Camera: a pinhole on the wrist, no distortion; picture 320 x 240 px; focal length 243.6 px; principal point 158.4 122.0 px. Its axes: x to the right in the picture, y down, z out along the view. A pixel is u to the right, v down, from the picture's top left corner.
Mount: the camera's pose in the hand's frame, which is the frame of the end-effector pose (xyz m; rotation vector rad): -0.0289 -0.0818 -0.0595 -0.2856 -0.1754 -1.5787
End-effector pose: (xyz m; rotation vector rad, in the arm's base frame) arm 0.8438 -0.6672 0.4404 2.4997 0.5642 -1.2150
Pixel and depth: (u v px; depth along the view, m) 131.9 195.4 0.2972
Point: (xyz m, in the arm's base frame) 0.7634 -0.7679 0.2536
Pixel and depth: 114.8 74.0 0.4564
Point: 0.6143 -0.9545 0.3075
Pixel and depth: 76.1 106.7 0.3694
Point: 0.7230 -0.9108 0.3200
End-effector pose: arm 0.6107 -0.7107 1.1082 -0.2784 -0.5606 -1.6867
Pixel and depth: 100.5 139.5 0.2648
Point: 0.6395 -0.6363 1.2722
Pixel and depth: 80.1 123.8 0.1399
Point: 0.6079 -0.6650 1.1521
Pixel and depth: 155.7 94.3 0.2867
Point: 0.5962 -0.5667 1.2731
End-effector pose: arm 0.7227 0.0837 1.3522 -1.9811 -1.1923 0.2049
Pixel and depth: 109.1 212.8 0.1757
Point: 0.7030 0.1745 1.3013
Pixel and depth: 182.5 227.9 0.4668
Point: 0.6422 0.4605 1.1438
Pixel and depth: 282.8 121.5 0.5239
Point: 0.3391 0.4162 1.1379
